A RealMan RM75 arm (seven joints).
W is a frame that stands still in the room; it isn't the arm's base.
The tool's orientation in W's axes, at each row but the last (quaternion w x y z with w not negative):
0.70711, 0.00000, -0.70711, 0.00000
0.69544, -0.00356, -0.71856, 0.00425
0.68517, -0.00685, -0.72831, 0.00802
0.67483, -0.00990, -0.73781, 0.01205
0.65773, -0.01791, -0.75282, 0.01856
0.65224, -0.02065, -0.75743, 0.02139
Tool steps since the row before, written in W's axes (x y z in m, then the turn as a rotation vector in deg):
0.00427, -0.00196, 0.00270, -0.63, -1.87, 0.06
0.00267, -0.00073, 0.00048, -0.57, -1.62, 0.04
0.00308, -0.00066, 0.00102, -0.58, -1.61, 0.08
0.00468, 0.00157, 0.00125, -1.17, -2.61, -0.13
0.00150, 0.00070, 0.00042, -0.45, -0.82, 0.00
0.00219, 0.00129, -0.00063, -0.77, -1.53, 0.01
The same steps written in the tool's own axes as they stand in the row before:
0.00270, -0.00196, -0.00427, 0.06, -1.87, 0.63
0.00038, -0.00074, -0.00268, 0.04, -1.62, 0.57
0.00082, -0.00068, -0.00313, 0.08, -1.61, 0.58
0.00088, 0.00152, -0.00478, -0.11, -2.60, 1.19
0.00025, 0.00068, -0.00155, 0.02, -0.82, 0.45
-0.00087, 0.00133, -0.00208, 0.03, -1.53, 0.77

